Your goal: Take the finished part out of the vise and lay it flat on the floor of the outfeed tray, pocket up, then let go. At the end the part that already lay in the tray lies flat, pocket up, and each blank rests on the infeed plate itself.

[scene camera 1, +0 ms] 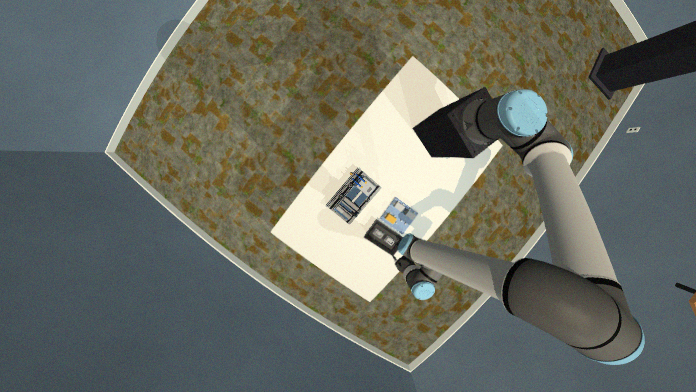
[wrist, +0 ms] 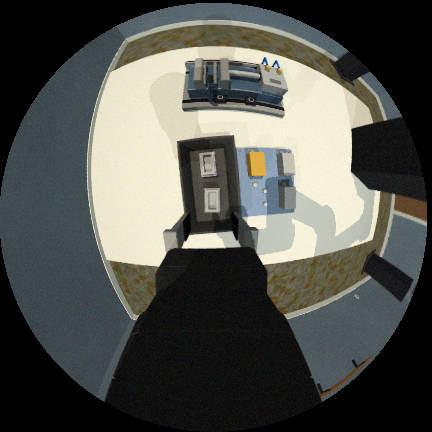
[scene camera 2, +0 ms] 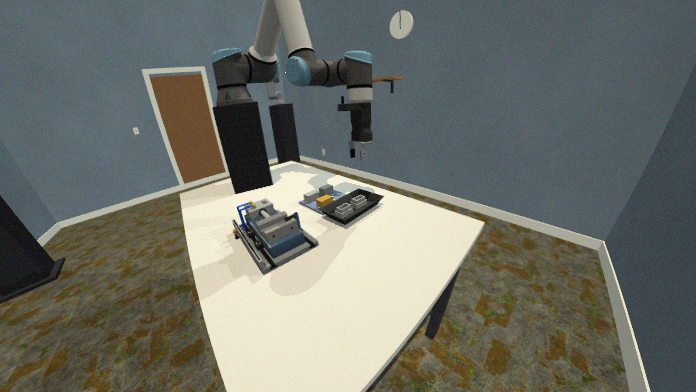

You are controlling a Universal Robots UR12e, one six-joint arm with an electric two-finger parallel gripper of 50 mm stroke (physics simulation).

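Places are measured from the arm's base along level axes (x right, y back, z down), in centimetres.
Where they show: gripper, between the fingertips: (scene camera 1: 397,252) (wrist: 210,220) (scene camera 2: 357,158); arm's base, origin of its link: (scene camera 1: 479,122) (scene camera 2: 235,104).
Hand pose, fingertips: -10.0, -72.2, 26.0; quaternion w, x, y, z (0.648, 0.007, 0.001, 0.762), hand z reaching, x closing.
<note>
Each offset is from my fingertips to the top centre of the thing, as dx, dy, dz. "pt": to the spot under its first point. Level surfaces: height alone.
My gripper (scene camera 2: 358,154) (wrist: 210,220) is open and empty, high above the outfeed tray @(pt +4.9, -5.6, +18.5) (scene camera 2: 364,210) (wrist: 185,175). Two light grey parts lie flat on the tray floor, pocket up and apart: one part @(+0.4, +0.2, +16.3) (scene camera 1: 389,240) (scene camera 2: 358,201) (wrist: 212,200) nearer my gripper, another part @(+9.4, +0.7, +16.3) (scene camera 1: 378,233) (scene camera 2: 343,209) (wrist: 207,164) nearer the vise. The vise @(+34.3, +13.1, +11.1) (scene camera 1: 355,197) (scene camera 2: 282,240) (wrist: 240,90) shows no part between its jaws. An orange blank @(+7.6, +12.8, +16.6) (scene camera 2: 324,201) (wrist: 256,164), a light grey blank @(+6.8, +21.8, +16.6) (wrist: 286,163) and a darker grey blank @(-2.2, +20.9, +16.6) (wrist: 287,197) sit apart on the infeed plate @(+2.7, +16.5, +20.2) (wrist: 250,200).
The infeed plate stands close beside the tray and has several small pegs. The vise has blue fittings @(pt +39.1, +21.7, +11.2) (scene camera 2: 242,212) (wrist: 270,63) at one end. The robot's black pedestal (scene camera 2: 243,150) (wrist: 380,160) stands at the table @(dz +21.0) (scene camera 2: 350,285), beyond the infeed plate.
</note>
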